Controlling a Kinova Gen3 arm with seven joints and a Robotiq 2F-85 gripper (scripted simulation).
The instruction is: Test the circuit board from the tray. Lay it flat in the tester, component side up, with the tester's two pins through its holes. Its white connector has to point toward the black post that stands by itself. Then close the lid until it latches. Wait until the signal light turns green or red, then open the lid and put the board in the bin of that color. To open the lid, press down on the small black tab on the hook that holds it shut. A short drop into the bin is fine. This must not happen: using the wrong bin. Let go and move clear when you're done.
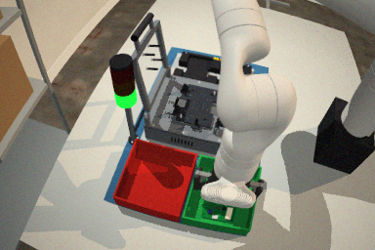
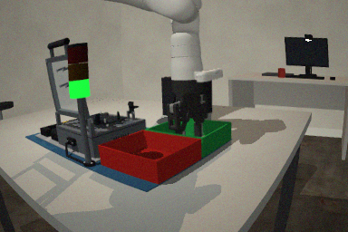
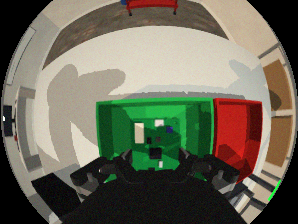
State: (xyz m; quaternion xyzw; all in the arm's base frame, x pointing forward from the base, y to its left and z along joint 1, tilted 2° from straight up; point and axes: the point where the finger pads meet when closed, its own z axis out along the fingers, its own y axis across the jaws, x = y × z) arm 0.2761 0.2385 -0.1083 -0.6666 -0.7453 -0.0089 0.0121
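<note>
Now: hand right at the green bin. The rest, counted from my hand: tester lid (24 cm ahead, 17 cm to the right, 17 cm above); then green circuit board (1 cm below); then red bin (15 cm ahead, 2 cm to the left).
</note>
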